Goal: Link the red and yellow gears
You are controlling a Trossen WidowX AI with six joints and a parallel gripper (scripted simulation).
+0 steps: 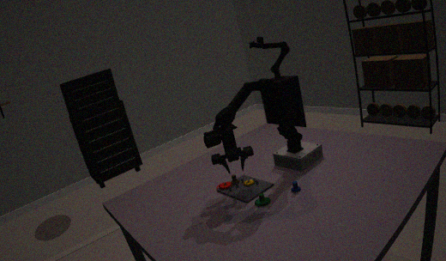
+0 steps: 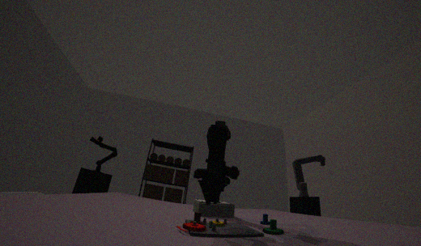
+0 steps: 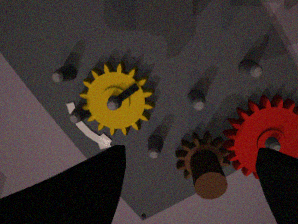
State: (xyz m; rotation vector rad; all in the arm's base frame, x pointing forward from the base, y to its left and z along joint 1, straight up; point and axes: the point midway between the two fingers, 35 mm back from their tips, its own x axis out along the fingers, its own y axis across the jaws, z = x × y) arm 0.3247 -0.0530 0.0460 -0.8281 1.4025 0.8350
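Right now my gripper tip is 12 cm past the blue gear, 25 cm to the right of it and 6 cm above it. The rest, counted from my gripper tip: green gear (2 cm ahead, 20 cm to the left, 6 cm below); then red gear (5 cm ahead, 5 cm to the right, 6 cm below); then yellow gear (4 cm behind, 3 cm to the left, 6 cm below).
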